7 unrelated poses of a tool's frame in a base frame.
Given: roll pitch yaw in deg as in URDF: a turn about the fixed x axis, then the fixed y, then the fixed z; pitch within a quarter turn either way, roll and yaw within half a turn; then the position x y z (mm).
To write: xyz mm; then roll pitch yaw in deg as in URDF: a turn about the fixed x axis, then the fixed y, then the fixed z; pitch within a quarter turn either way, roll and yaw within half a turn. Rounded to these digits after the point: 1 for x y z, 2 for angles.
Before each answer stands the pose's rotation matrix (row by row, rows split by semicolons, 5 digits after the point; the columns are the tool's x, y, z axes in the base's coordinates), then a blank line. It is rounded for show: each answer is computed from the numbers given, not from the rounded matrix.
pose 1, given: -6.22 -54.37 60.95 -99.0 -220.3 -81.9
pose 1, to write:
0.28287 -0.82629 -0.48706; 0.50926 0.55970 -0.65375; 0.81280 -0.06312 0.57912

-99.0 -220.3 -81.9 -6.22 -54.37 60.95
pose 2, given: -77.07 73.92 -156.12 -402.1 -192.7 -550.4
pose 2, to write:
-0.25327 0.94693 0.19796; -0.11213 0.17452 -0.97825; -0.96088 -0.26996 0.06198

-402.1 -192.7 -550.4 -77.07 73.92 -156.12
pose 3, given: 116.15 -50.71 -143.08 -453.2 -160.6 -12.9
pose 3, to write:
-0.50626 0.29068 -0.81191; -0.38039 0.76967 0.51275; 0.77395 0.56843 -0.27909

-453.2 -160.6 -12.9 116.15 -50.71 -143.08
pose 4, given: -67.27 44.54 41.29 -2.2 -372.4 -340.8
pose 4, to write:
0.53555 -0.74106 -0.40499; 0.47033 -0.13657 0.87186; -0.70141 -0.65741 0.27540

-2.2 -372.4 -340.8 -67.27 44.54 41.29
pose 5, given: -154.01 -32.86 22.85 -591.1 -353.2 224.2
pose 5, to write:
0.77408 0.56816 0.27928; 0.32619 -0.73600 0.59322; 0.54259 -0.36810 -0.75505

-591.1 -353.2 224.2 -154.01 -32.86 22.85
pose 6, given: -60.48 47.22 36.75 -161.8 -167.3 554.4
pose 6, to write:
0.54420 -0.80656 -0.23088; 0.40637 0.01266 0.91362; -0.73397 -0.59102 0.33465

-161.8 -167.3 554.4 -60.48 47.22 36.75
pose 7, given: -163.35 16.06 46.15 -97.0 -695.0 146.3
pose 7, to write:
0.66574 0.63601 -0.39024; 0.69301 -0.72089 0.00736; -0.27664 -0.27534 -0.92068

-97.0 -695.0 146.3 -163.35 16.06 46.15
